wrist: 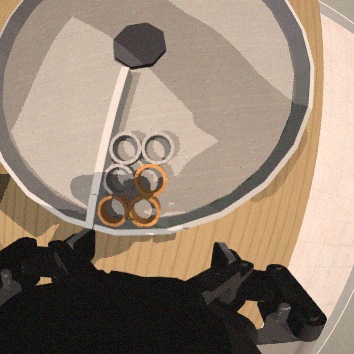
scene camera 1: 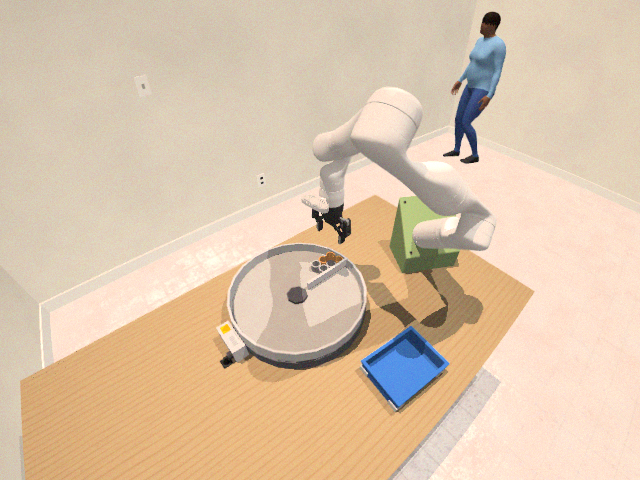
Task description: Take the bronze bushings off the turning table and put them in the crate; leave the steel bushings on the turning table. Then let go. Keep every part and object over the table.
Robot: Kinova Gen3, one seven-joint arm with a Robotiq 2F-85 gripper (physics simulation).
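Places are measured from the arm's base along level axes (x up, y back, z right), in metres.
Pixels of known places: gripper, between the fingertips: (wrist: 152,249) (scene camera 1: 330,236); arm's base, origin of its link: (scene camera 1: 424,235).
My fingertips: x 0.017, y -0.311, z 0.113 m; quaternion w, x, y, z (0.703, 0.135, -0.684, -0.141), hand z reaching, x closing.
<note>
Ahead of a thing's pixels: the offset from my fingertips to its top centre. "*": to the spot under its first point.
Three bronze bushings stand upright by the rim of the turning table {dx -0.086, dy -0.166, dz -0.114 m} (scene camera 1: 263,320) (wrist: 250,110). In the wrist view, one bronze bushing {dx -0.068, dy +0.009, dz -0.045 m} (wrist: 100,211) is beside the divider, a second bronze bushing {dx -0.068, dy -0.006, dz -0.017 m} (wrist: 158,211) is right of it, and a third bronze bushing {dx -0.068, dy -0.036, dz -0.026 m} (wrist: 165,180) is just above. Three steel bushings stand close by: one steel bushing {dx -0.068, dy -0.022, dz -0.054 m} (wrist: 106,179) beside the third bronze one, another steel bushing {dx -0.068, dy -0.052, dz -0.062 m} (wrist: 111,148) and a last steel bushing {dx -0.068, dy -0.067, dz -0.034 m} (wrist: 172,148) nearer the hub. The blue crate {dx -0.096, dy +0.013, dz -0.440 m} (scene camera 1: 405,369) holds no bushings. My gripper (scene camera 1: 330,234) (wrist: 152,249) is open and empty, above the table's far side near the bushings.
A straight divider {* dx -0.074, dy -0.046, dz -0.086 m} (scene camera 1: 328,273) (wrist: 114,110) runs from the dark hub {dx -0.086, dy -0.166, dz -0.114 m} (scene camera 1: 297,295) (wrist: 140,45) to the rim beside the bushings. A control box {* dx -0.088, dy -0.390, dz -0.198 m} (scene camera 1: 232,342) sits at the turning table's near left. The green arm base (scene camera 1: 408,232) stands behind the crate. A person (scene camera 1: 483,64) stands beyond the table.
</note>
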